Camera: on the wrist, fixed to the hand. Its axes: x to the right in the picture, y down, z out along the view.
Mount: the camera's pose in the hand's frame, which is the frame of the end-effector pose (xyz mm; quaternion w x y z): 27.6 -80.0 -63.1 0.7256 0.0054 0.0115 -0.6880
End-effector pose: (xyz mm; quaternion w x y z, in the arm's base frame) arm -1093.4 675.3 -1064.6 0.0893 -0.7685 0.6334 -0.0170
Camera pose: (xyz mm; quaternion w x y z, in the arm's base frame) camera -1019.1 655.6 -992.2 0.0500 -0.9927 -0.0682 -0.0860
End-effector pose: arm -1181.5 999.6 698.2 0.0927 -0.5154 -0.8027 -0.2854
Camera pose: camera -1273.6 961.6 733.2 0.1171 -0.1821 0.9375 0.2725
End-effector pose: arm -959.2 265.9 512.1 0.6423 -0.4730 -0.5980 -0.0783
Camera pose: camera -961.2 191.3 586.7 0.4216 0.0726 -0.7524 -0.5009
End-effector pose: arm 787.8 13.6 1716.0 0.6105 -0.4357 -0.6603 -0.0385
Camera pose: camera 790.2 -58.0 1793.5 0.4264 0.1419 -0.7721 -0.4494
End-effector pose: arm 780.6 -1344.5 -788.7 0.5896 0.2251 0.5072 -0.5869
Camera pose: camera 680.3 -1319.8 -810.3 0.0170 -0.1757 0.5265 -0.8316
